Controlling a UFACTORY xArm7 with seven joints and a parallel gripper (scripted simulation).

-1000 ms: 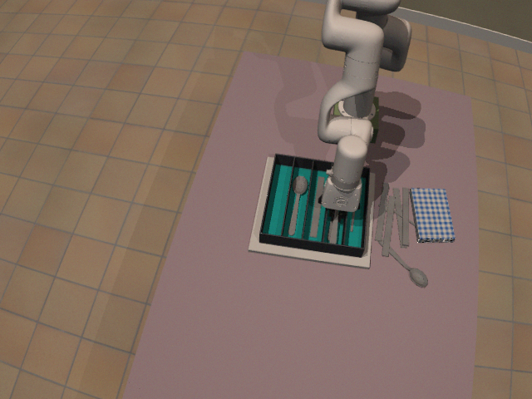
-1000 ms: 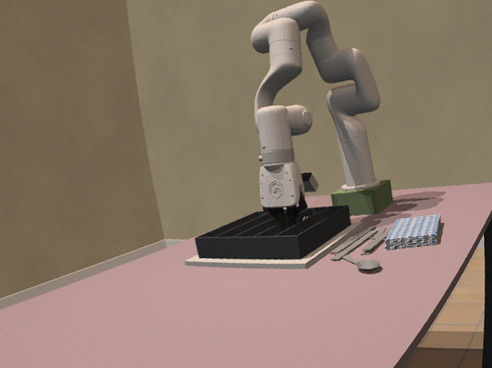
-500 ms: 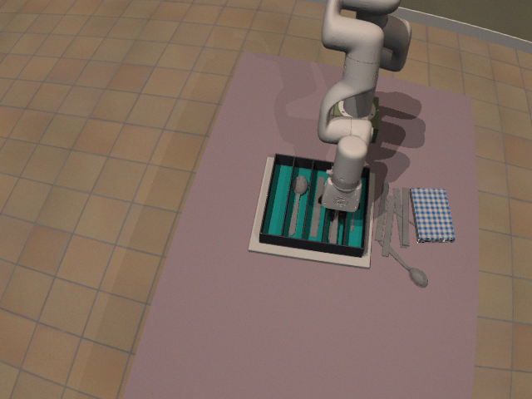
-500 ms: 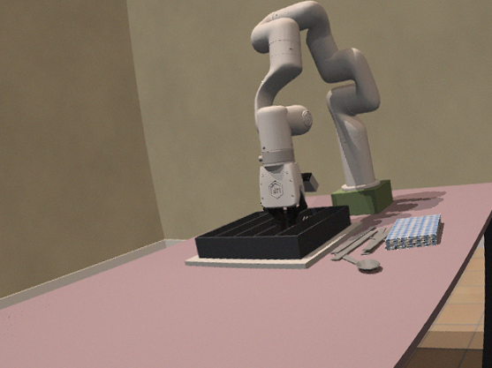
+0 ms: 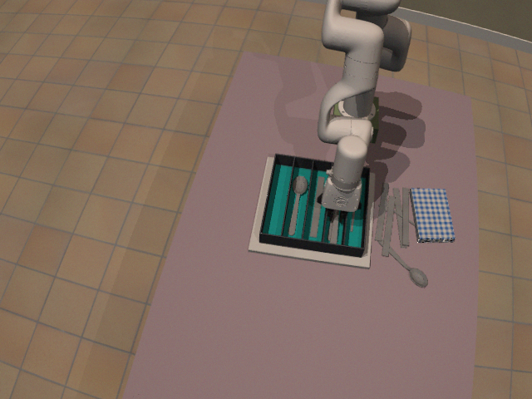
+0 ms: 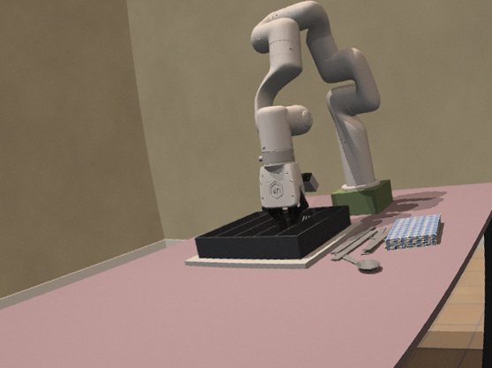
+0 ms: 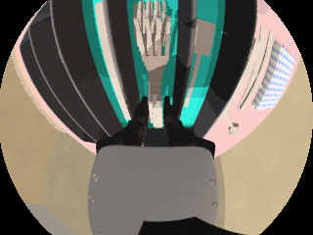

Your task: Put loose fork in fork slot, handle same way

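Right now the tray is 50 mm to the right of my hand, 40 mm behind it and 10 mm below it. From my hand the other things lie so: blue checked napkin 310 mm to the left, 50 mm behind, 40 mm below.
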